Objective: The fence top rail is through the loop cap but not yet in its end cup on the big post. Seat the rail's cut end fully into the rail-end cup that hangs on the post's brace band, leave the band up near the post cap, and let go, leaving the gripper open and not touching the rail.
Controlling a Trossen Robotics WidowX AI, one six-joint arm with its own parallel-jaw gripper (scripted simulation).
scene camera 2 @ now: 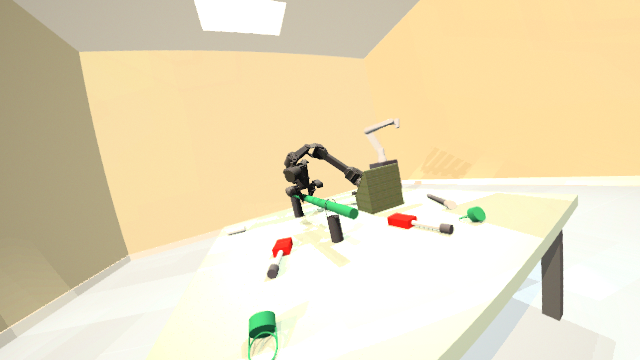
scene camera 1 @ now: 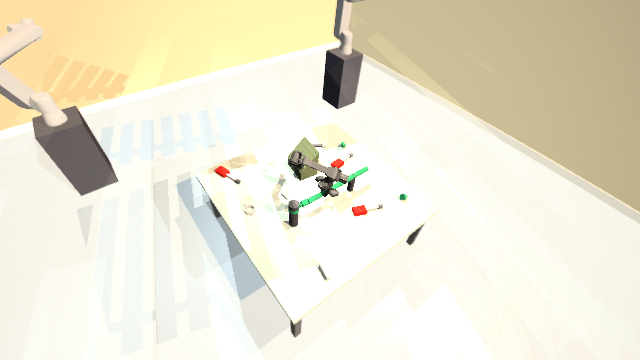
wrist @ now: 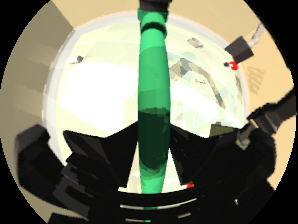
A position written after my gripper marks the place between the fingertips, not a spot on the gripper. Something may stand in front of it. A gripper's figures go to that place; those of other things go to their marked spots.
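Labels:
My gripper (wrist: 152, 124), 0.10 m from the lens. Green top rail (wrist: 154, 95), 0.06 m from the lens.

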